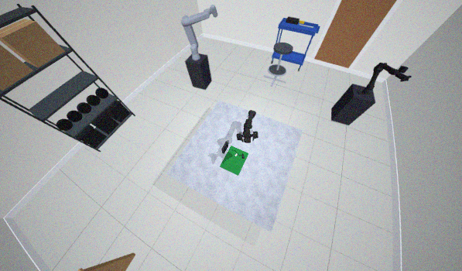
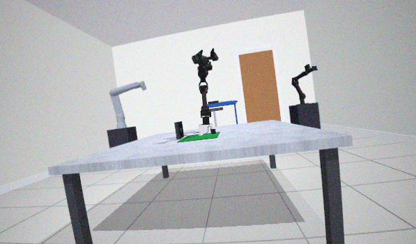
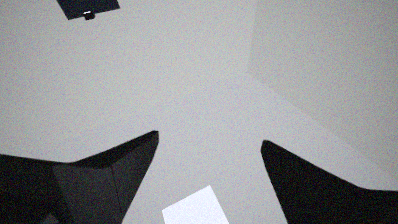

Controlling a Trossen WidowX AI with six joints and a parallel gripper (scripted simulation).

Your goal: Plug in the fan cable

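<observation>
Now: gripper tip 70 mm past the black fan plug, 40 mm to the left of it and 560 mm above it. Also, from my gripper tip: black fan 90 mm behind, 280 mm to the right, 520 mm below; then green board 130 mm to the right, 590 mm below.
</observation>
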